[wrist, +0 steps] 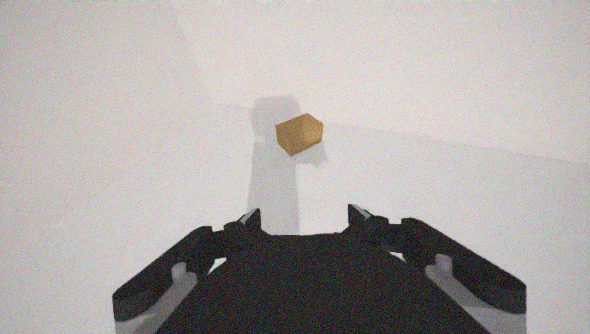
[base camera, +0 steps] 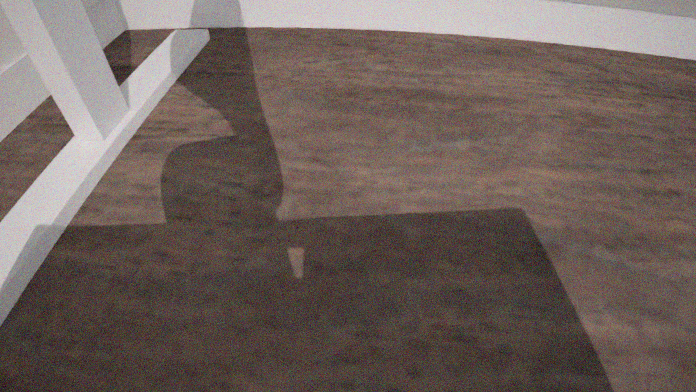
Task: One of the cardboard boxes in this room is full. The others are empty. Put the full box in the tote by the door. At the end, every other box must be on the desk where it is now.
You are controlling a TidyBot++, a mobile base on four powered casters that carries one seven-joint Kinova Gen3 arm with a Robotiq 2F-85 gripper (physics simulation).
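Places are measured from the arm's base along level axes (x ahead, y left, z up), in millimetres.
Where they show: gripper, fingertip midpoint: (wrist: 303, 216).
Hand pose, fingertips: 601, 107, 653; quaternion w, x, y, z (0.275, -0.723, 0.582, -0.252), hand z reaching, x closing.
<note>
Things, the pixels of their top centre, and the offset from my fingertips, as dx, dy, dz. "pt": a spot on its surface instead. Level surfaces: height alone.
- cardboard box, middle of its top: (wrist: 299, 124) +231, +42, -50
- white desk top, its level: dz -100
- white desk leg, surface spot: (base camera: 75, 75) pt -38, +236, -919
- long white foot, surface spot: (base camera: 50, 175) pt -116, +294, -1025
- wooden floor, its level: dz -1050
A cardboard box (wrist: 299, 134) sits on the white desk top (wrist: 425, 200) in the wrist view, a little above the picture's middle. Two of its faces and a corner edge show. My gripper (wrist: 303, 216) is open, with nothing between its fingers. The box is beyond the fingertips, apart from them. A shadow of the arm falls on the desk beside and in front of the box. Whether the box is full cannot be seen. The tote and the door do not show in these views.
White walls meet behind the desk top in the wrist view. In the base view, a white desk leg (base camera: 75, 75) stands on a long white foot (base camera: 50, 175) at the left. A white baseboard (base camera: 400, 17) runs along the far edge of the wooden floor (base camera: 425, 125).
</note>
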